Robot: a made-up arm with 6 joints.
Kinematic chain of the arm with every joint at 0, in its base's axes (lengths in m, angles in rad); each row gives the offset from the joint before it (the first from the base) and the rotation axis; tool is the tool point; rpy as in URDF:
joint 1: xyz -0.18 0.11 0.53 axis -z
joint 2: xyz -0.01 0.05 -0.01 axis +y
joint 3: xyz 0 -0.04 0 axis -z
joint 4: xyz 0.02 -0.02 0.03 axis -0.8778 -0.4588 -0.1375
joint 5: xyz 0.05 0 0.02 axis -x
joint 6: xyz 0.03 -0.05 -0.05 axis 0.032 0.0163 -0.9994
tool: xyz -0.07 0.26 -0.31 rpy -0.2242 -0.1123 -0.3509
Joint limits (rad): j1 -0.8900..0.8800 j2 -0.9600..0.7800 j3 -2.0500..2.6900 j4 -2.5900..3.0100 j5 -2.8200..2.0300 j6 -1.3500..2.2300
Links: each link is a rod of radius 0.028 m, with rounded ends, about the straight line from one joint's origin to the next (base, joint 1, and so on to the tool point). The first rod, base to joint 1, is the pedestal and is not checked.
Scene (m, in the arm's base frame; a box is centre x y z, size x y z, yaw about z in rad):
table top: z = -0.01
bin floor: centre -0.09 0.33 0 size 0.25 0.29 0.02 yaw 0.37
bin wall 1: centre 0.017 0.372 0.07 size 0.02 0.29 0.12 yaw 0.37
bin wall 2: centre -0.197 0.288 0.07 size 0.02 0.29 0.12 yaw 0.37
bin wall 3: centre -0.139 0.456 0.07 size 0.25 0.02 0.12 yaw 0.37
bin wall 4: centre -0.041 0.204 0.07 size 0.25 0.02 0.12 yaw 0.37
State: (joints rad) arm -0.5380 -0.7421 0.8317 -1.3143 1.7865 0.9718
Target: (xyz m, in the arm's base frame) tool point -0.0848 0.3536 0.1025
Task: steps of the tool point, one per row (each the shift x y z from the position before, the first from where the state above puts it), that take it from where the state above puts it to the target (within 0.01 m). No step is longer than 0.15 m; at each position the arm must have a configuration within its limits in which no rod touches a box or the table.
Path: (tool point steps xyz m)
1: -0.0561 0.0905 -0.0037
2: -0.0857 0.0557 -0.0194
3: -0.0976 0.0107 -0.0290
4: -0.0044 0.0162 -0.0131
5: -0.0011 0.0093 -0.0184
6: 0.0011 0.0011 -0.0233
7: 0.0020 -0.0081 -0.0271
8: 0.0024 -0.0185 -0.0292

